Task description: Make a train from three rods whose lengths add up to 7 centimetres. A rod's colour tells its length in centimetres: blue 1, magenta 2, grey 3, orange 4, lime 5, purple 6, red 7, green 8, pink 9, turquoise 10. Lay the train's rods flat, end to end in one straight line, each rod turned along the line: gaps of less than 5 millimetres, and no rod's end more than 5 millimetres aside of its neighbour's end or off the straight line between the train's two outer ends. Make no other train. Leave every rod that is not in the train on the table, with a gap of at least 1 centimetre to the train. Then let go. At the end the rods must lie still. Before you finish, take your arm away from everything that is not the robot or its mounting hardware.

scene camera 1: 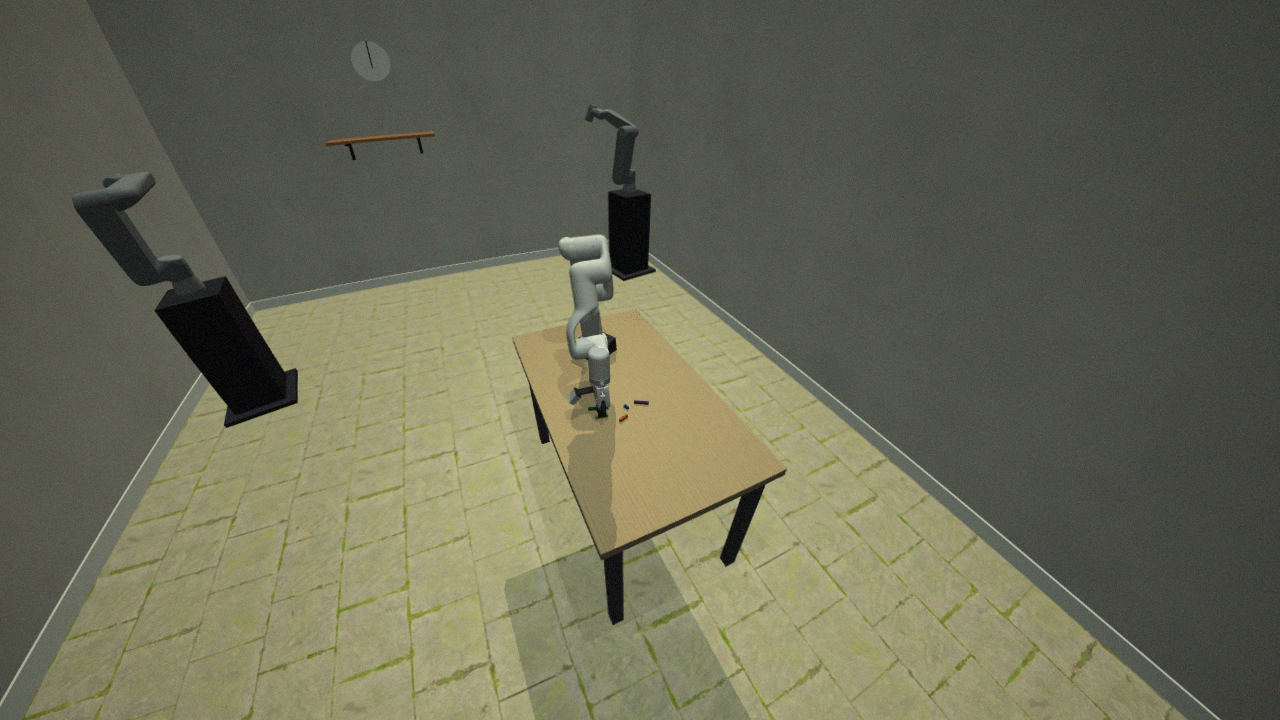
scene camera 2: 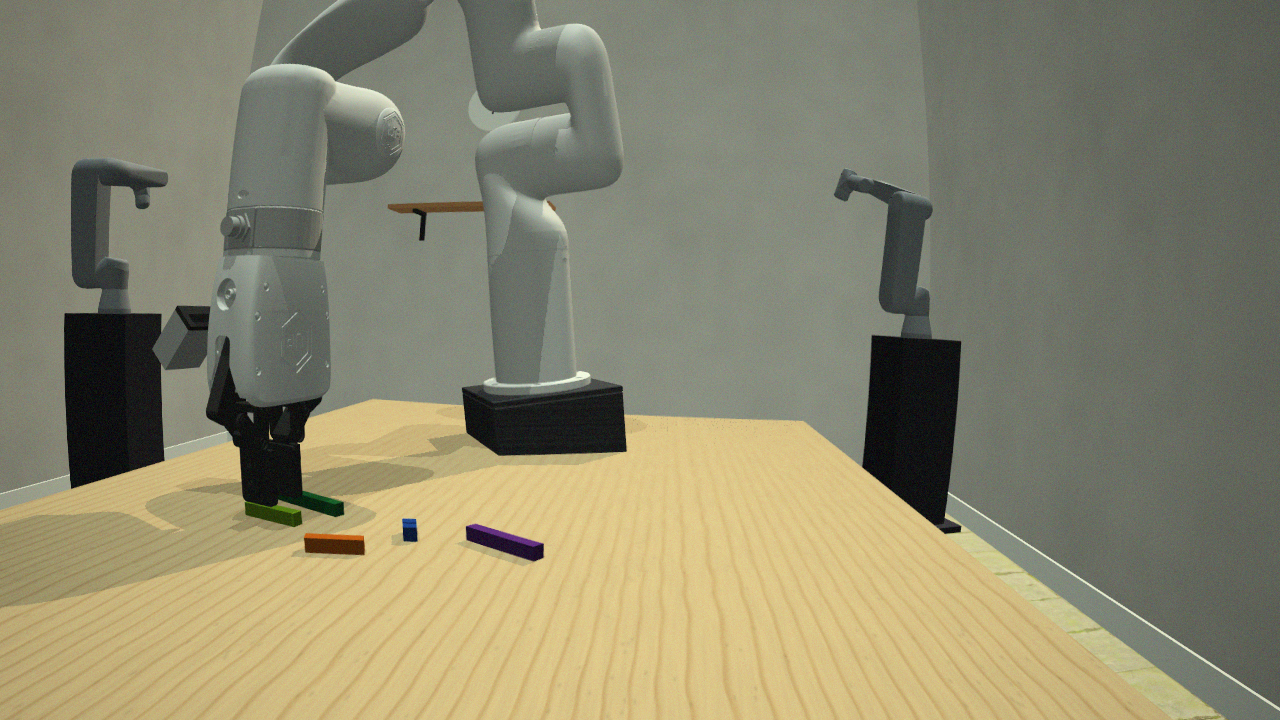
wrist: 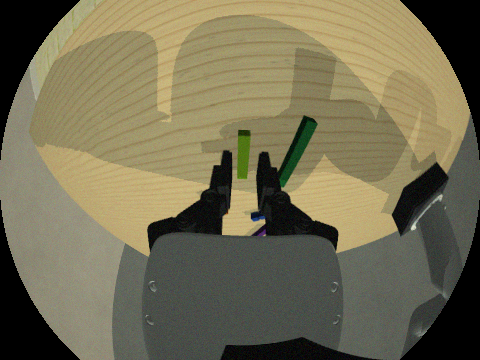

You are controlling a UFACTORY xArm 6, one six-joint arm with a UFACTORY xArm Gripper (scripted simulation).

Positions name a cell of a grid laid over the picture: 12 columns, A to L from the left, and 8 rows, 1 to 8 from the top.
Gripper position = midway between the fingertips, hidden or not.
Note:
In view: the gripper (scene camera 2: C6), a lime rod (scene camera 2: C6) and an orange rod (scene camera 2: C7).
The gripper shows as well in the wrist view (wrist: G4).

